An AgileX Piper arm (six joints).
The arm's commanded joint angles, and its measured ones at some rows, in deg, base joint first. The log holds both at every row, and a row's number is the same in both.
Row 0, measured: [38.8 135.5 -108.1 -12.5 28.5 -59.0]
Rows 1 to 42, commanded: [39.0 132.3 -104.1 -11.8 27.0 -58.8]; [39.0 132.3 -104.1 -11.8 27.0 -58.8]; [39.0 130.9 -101.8 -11.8 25.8 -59.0]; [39.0 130.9 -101.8 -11.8 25.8 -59.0]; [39.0 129.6 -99.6 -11.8 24.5 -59.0]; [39.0 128.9 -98.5 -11.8 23.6 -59.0]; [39.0 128.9 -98.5 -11.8 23.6 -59.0]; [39.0 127.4 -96.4 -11.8 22.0 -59.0]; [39.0 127.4 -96.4 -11.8 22.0 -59.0]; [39.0 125.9 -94.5 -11.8 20.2 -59.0]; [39.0 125.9 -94.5 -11.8 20.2 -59.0]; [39.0 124.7 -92.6 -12.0 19.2 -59.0]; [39.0 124.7 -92.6 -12.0 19.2 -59.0]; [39.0 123.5 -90.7 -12.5 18.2 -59.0]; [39.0 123.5 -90.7 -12.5 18.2 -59.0]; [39.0 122.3 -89.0 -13.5 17.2 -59.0]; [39.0 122.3 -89.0 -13.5 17.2 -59.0]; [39.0 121.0 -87.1 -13.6 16.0 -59.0]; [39.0 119.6 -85.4 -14.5 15.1 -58.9]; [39.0 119.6 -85.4 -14.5 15.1 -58.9]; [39.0 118.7 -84.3 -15.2 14.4 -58.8]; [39.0 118.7 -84.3 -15.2 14.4 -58.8]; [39.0 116.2 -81.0 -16.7 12.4 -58.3]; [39.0 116.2 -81.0 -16.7 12.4 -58.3]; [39.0 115.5 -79.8 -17.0 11.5 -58.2]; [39.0 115.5 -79.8 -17.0 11.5 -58.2]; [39.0 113.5 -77.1 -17.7 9.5 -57.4]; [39.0 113.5 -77.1 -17.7 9.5 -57.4]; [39.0 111.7 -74.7 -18.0 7.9 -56.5]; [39.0 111.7 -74.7 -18.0 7.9 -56.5]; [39.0 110.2 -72.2 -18.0 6.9 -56.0]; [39.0 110.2 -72.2 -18.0 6.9 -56.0]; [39.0 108.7 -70.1 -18.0 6.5 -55.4]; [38.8 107.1 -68.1 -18.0 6.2 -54.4]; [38.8 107.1 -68.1 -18.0 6.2 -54.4]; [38.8 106.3 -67.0 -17.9 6.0 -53.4]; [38.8 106.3 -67.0 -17.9 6.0 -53.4]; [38.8 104.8 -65.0 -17.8 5.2 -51.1]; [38.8 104.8 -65.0 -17.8 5.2 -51.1]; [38.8 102.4 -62.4 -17.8 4.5 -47.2]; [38.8 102.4 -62.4 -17.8 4.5 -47.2]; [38.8 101.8 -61.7 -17.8 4.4 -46.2]
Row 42, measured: [38.8 104.2 -63.6 -17.7 5.6 -49.8]
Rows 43 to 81, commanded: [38.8 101.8 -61.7 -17.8 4.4 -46.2]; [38.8 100.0 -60.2 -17.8 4.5 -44.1]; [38.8 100.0 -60.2 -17.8 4.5 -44.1]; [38.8 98.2 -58.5 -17.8 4.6 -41.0]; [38.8 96.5 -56.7 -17.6 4.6 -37.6]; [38.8 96.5 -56.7 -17.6 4.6 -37.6]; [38.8 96.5 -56.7 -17.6 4.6 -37.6]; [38.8 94.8 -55.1 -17.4 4.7 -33.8]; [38.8 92.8 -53.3 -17.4 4.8 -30.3]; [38.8 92.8 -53.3 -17.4 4.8 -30.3]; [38.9 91.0 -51.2 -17.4 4.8 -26.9]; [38.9 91.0 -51.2 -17.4 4.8 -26.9]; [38.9 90.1 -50.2 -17.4 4.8 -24.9]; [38.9 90.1 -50.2 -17.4 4.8 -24.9]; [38.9 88.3 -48.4 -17.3 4.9 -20.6]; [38.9 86.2 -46.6 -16.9 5.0 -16.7]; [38.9 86.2 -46.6 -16.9 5.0 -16.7]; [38.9 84.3 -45.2 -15.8 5.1 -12.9]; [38.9 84.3 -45.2 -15.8 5.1 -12.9]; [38.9 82.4 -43.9 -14.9 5.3 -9.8]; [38.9 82.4 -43.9 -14.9 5.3 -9.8]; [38.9 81.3 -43.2 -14.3 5.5 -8.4]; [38.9 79.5 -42.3 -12.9 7.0 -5.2]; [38.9 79.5 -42.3 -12.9 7.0 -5.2]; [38.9 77.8 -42.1 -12.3 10.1 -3.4]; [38.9 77.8 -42.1 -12.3 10.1 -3.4]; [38.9 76.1 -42.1 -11.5 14.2 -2.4]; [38.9 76.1 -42.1 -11.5 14.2 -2.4]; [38.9 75.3 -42.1 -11.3 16.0 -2.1]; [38.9 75.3 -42.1 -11.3 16.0 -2.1]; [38.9 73.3 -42.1 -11.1 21.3 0.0]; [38.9 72.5 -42.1 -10.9 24.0 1.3]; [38.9 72.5 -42.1 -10.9 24.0 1.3]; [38.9 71.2 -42.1 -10.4 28.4 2.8]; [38.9 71.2 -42.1 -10.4 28.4 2.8]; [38.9 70.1 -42.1 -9.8 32.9 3.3]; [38.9 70.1 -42.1 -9.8 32.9 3.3]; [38.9 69.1 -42.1 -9.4 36.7 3.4]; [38.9 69.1 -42.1 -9.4 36.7 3.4]
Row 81, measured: [38.8 70.7 -42.3 -10.2 30.7 2.2]
